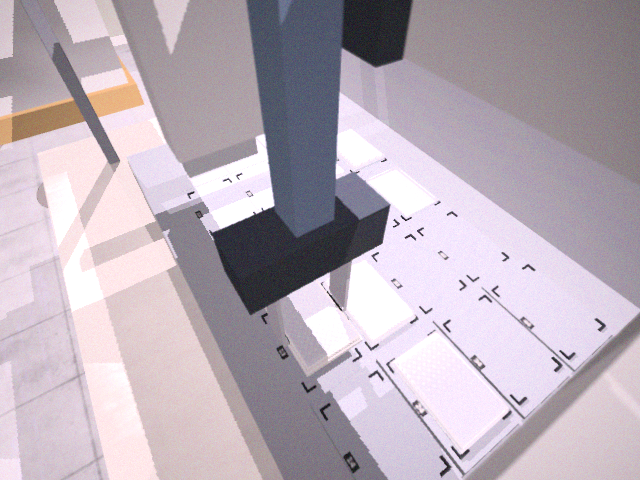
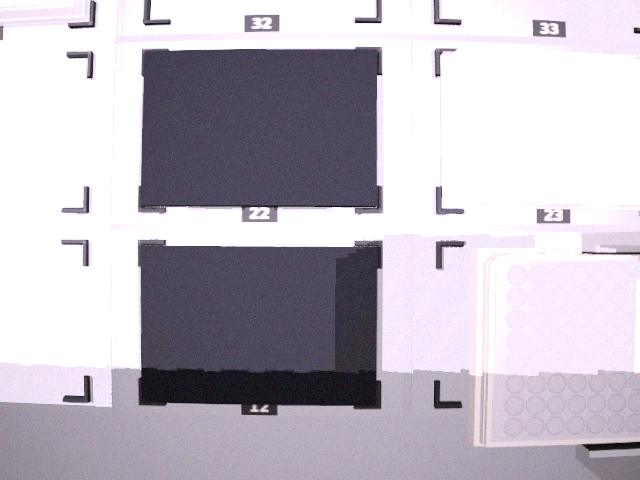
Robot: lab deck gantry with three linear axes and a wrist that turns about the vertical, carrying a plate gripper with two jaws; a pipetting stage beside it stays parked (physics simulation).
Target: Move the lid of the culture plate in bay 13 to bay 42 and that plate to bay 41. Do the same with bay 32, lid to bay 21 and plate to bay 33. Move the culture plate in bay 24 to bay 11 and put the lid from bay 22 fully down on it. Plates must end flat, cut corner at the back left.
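Frame: origin at the robot's base, x ahead, y left, z up, level; millimetres.
Seen in the pictures: gripper, fingertip midpoint: (image 1: 309, 318) (image 2: 618, 346); robot's base, origin of the base link: (image 1: 189, 195).
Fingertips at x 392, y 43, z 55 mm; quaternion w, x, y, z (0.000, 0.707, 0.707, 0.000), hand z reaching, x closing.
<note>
Pixels of each thing's top centre, then the offset from my fingertips to it. "pt": a spot on its surface instead.
- bay 42, surface spot: (image 1: 403, 191) pt dy +320, dx -157, dz -47 mm
- bay 41, surface spot: (image 1: 360, 147) pt dy +333, dx -316, dz -41 mm
- Bay 33, surface spot: (image 1: 421, 268) pt dy +223, dx +0, dz -55 mm
- bay 32, surface spot: (image 2: 263, 7) pt dy +177, dx -163, dz -55 mm
- second dark flat piece, middle of its top: (image 2: 257, 326) dy +0, dx -164, dz -47 mm
- plain white piece, middle of its top: (image 2: 566, 126) (image 1: 368, 296) dy +107, dx +0, dz -41 mm
- white plate, surface spot: (image 2: 38, 11) pt dy +173, dx -288, dz -44 mm
The culture plate (image 1: 323, 335) (image 2: 568, 320) hangs level between the jaws above bay 13, its cut corner at the back left. Round wells show faintly; whether a lid is on it I cannot tell. My gripper (image 1: 316, 326) (image 2: 612, 351) is shut on it. A culture plate (image 1: 449, 390) stands in bay 24. White lid-sized pieces stand in bay 42 (image 1: 403, 191) and bay 41 (image 1: 360, 147). A dark flat piece (image 2: 258, 129) fills bay 22. Bay 33 (image 1: 421, 268) shows bare deck. Part of bay 32 (image 2: 263, 7) shows at the top edge; bay 21 is too bright to judge.
A second dark flat piece (image 2: 237, 310) lies in bay 12. A plain white piece (image 1: 381, 304) (image 2: 537, 129) lies in bay 23. The edge of a white plate (image 2: 38, 11) shows in bay 31. A black block (image 1: 376, 31) hangs at the back.
</note>
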